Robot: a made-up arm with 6 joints. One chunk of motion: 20 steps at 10 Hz.
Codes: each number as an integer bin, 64 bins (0 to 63) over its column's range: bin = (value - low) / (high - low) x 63, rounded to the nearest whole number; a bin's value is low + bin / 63 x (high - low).
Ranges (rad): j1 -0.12..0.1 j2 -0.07..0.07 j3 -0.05..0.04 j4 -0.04..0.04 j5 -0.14..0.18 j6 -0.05..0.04
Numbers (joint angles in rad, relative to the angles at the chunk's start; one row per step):
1: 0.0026 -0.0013 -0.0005 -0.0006 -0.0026 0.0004
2: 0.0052 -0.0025 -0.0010 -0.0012 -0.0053 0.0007
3: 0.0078 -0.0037 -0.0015 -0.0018 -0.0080 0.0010
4: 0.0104 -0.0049 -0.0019 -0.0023 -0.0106 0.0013
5: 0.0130 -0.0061 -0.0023 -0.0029 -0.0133 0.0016
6: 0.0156 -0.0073 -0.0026 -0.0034 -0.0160 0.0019
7: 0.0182 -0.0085 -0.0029 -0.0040 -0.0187 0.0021
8: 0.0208 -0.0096 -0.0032 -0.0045 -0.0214 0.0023
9: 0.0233 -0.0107 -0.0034 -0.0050 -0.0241 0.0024
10: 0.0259 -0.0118 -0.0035 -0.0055 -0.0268 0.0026
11: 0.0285 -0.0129 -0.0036 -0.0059 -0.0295 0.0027
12: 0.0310 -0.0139 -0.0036 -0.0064 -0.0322 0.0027
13: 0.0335 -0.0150 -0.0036 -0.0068 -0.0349 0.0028
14: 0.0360 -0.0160 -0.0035 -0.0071 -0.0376 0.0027
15: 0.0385 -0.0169 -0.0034 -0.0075 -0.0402 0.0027
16: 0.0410 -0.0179 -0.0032 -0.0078 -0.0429 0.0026
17: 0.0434 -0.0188 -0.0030 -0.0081 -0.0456 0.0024
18: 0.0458 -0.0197 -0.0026 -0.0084 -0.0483 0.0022
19: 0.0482 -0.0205 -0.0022 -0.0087 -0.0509 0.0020
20: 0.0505 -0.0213 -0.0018 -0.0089 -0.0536 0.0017
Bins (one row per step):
1: 35 31 35 31 27 35
2: 36 30 34 31 27 35
3: 37 30 34 30 26 36
4: 37 29 34 30 25 36
5: 38 29 33 29 25 36
6: 39 28 33 29 24 36
7: 40 28 33 28 24 36
8: 40 27 33 28 23 37
9: 41 27 33 28 23 37
10: 42 26 33 27 22 37
11: 43 26 32 27 22 37
12: 43 25 32 26 21 37
13: 44 25 32 26 21 37
14: 45 24 33 26 20 37
15: 45 24 33 26 20 37
16: 46 23 33 25 19 37
17: 47 23 33 25 19 37
18: 47 23 33 25 18 37
19: 48 22 33 25 18 36
20: 49 22 34 24 17 36

